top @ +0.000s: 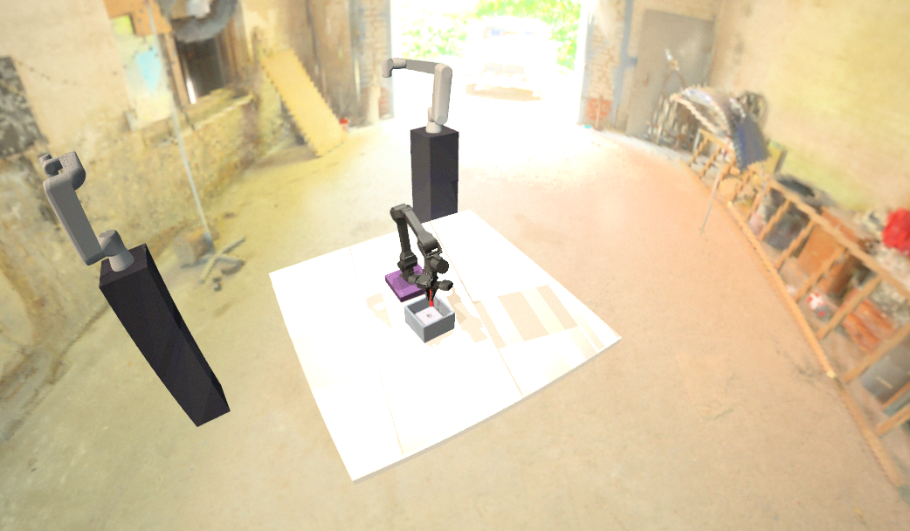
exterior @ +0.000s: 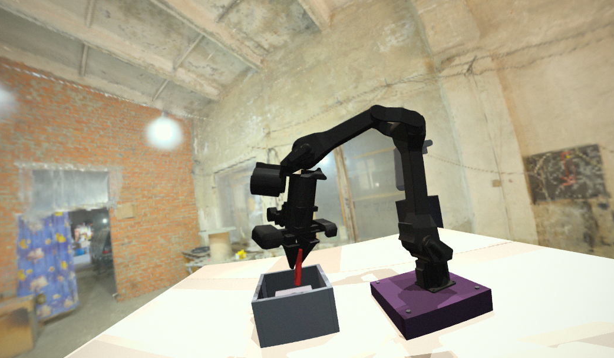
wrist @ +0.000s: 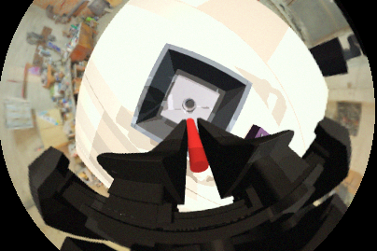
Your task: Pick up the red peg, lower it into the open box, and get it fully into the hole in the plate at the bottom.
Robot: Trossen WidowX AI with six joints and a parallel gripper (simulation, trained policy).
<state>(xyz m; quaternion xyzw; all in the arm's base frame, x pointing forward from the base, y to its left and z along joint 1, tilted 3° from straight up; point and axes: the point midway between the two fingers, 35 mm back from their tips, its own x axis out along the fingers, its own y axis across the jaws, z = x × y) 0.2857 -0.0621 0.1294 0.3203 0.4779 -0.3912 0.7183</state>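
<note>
My gripper tip is now 10 mm past the red peg and 10 mm to the right of it. Also, from my gripper tip: pale plate (10 mm ahead, 10 mm to the right, 80 mm below); then grey box (10 mm ahead, 10 mm to the right, 100 mm below).
</note>
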